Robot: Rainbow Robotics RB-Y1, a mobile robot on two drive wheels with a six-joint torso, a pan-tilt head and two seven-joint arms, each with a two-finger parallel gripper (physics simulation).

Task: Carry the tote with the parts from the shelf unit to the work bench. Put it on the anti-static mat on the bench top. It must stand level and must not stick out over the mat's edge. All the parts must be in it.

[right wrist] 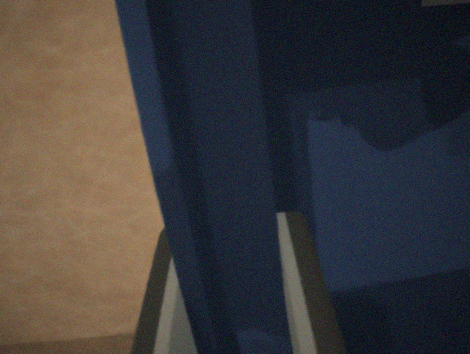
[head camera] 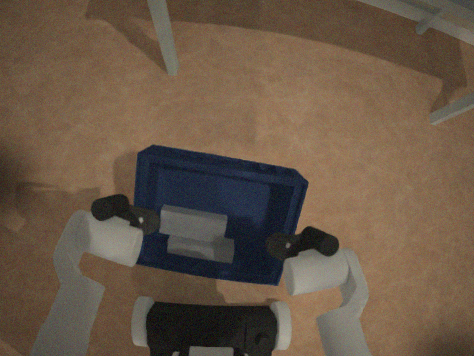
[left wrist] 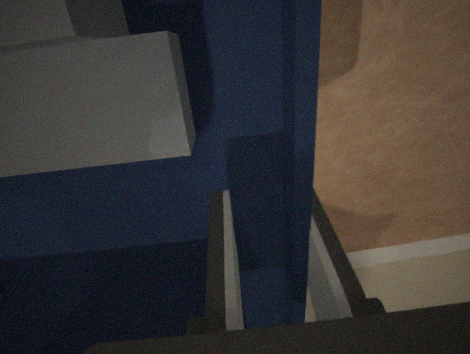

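Seen in the pictures: left gripper, fingertip midpoint: (left wrist: 260, 199); right gripper, fingertip midpoint: (right wrist: 234, 239); robot's base, origin of the base link: (head camera: 211, 317).
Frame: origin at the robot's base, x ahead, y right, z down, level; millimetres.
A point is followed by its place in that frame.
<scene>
The blue tote (head camera: 215, 192) {x 498, y -2, z -358 mm} (left wrist: 255, 75) {x 367, y -196, z -419 mm} (right wrist: 220, 125) {x 334, y 172, z -416 mm} is held above the floor in front of the robot, turned slightly in the head view. Two grey block-like parts lie in it: a larger one (head camera: 194, 221) {x 414, y -56, z -363 mm} (left wrist: 95, 105) {x 400, y -104, z -355 mm} and another (head camera: 200, 248) {x 341, y -37, z -367 mm} (left wrist: 35, 20) {x 349, y -114, z -369 mm} beside it, nearer the robot. My left gripper (head camera: 145, 220) {x 425, y -190, z -427 mm} (left wrist: 260, 199) {x 425, y -190, z -427 mm} is shut on the tote's left wall, one finger inside and one outside. My right gripper (head camera: 281, 245) {x 374, y 179, z -421 mm} (right wrist: 234, 239) {x 374, y 179, z -421 mm} is shut on the tote's right wall in the same way. The anti-static mat cannot be made out.
A pale leg (head camera: 164, 40) {x 1059, y -230, z -276 mm} stands beyond the tote at the top left. A pale rail (head camera: 400, 10) {x 1728, y 1088, z -36 mm} crosses the top right corner, with another pale leg (head camera: 452, 110) {x 976, y 1166, z -178 mm} below it. Whether these belong to the bench or the shelf unit cannot be told. Brown floor (head camera: 300, 110) {x 922, y 363, z -2 mm} lies between.
</scene>
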